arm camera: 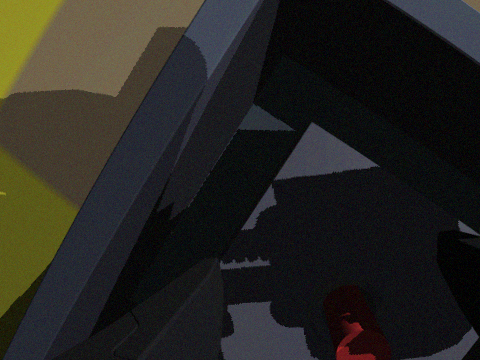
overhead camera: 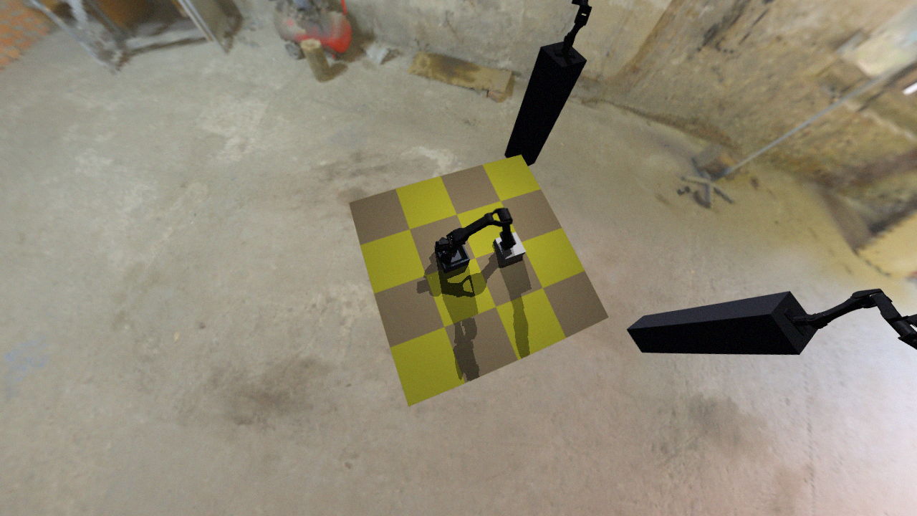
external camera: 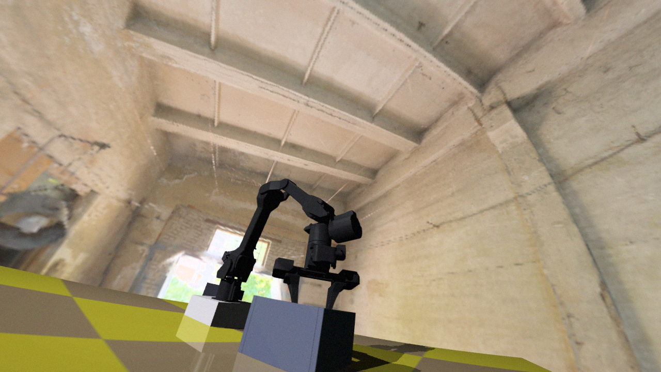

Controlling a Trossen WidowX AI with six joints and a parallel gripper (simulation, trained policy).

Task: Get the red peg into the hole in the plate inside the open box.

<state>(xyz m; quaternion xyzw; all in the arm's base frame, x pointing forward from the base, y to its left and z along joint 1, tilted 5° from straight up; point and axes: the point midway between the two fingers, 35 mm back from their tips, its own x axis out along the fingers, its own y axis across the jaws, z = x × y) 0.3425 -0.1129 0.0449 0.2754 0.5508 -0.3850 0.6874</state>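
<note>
My gripper tip is 20 mm past the red peg, 20 mm to the right of it and 30 mm above it. Round my gripper tip: box: 20 mm behind, 20 mm to the left, 50 mm below; grey plate: 20 mm behind, 20 mm to the left, 30 mm below.
</note>
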